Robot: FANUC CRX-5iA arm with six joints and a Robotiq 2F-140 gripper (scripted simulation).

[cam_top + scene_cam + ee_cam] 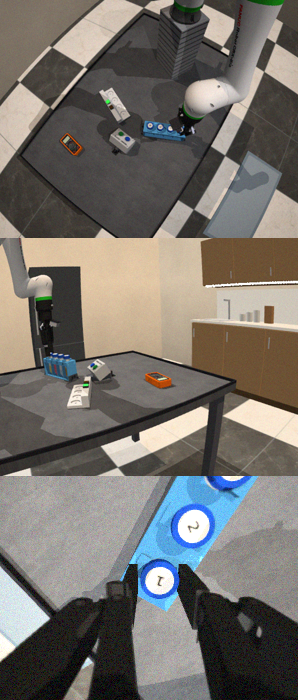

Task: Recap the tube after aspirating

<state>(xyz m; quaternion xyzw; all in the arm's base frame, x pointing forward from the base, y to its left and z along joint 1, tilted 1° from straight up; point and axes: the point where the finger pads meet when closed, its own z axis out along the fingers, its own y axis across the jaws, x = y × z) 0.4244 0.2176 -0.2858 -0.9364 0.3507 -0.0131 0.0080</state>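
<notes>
Right now my hand is 50 mm to the left of the cap 2, 30 mm above it and 20 mm short of it. Also, from my hand: grey key housing: 250 mm to the right, 170 mm ahead, 90 mm below; green key: 270 mm to the right, 150 mm ahead, 70 mm below; blue key: 230 mm to the right, 160 mm ahead, 70 mm below.
</notes>
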